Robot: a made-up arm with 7 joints.
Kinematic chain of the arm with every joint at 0, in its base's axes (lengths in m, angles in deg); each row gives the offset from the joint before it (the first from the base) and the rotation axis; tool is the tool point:
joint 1: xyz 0 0 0.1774 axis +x
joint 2: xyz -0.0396 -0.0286 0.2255 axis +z
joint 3: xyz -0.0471 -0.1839 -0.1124 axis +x
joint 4: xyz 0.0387 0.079 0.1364 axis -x
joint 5: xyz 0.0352 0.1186 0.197 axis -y
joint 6: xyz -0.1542 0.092 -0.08 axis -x
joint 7: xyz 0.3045 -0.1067 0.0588 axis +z
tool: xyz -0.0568 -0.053 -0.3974
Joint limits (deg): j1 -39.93..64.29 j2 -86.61..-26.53 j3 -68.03..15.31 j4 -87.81..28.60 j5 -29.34..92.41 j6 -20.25..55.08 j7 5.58..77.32
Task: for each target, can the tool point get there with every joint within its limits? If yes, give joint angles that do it. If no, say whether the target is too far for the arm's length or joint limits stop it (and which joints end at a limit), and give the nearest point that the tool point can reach.
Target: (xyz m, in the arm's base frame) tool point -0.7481 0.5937 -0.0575
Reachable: no: joint limits stop it (at a limit: joint 1, joint 2, joint 3, joint 5, joint 6, joint 7) | nearest point -0.2987 0.1363 0.0989 | short by 0.660 m
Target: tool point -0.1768 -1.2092 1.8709
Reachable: no: too far | nearest point -0.0972 -0.5216 0.9078 | short by 1.186 m
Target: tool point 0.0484 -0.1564 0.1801
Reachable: yes | joints 9.76 -53.42 -23.94 -58.85 -6.38 15.93 59.07
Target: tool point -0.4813 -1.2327 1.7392
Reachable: no: too far | nearest point -0.2293 -0.5441 0.8668 | short by 1.140 m
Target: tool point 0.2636 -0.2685 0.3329
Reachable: yes | joints -6.53 -35.02 -58.53 -43.44 43.98 6.89 32.79
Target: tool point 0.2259 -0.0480 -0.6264
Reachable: no: joint limits stop it (at a limit: joint 1, joint 2, joint 3, joint 4, joint 6, joint 7) | nearest point 0.2070 -0.1378 -0.3472 | short by 0.294 m
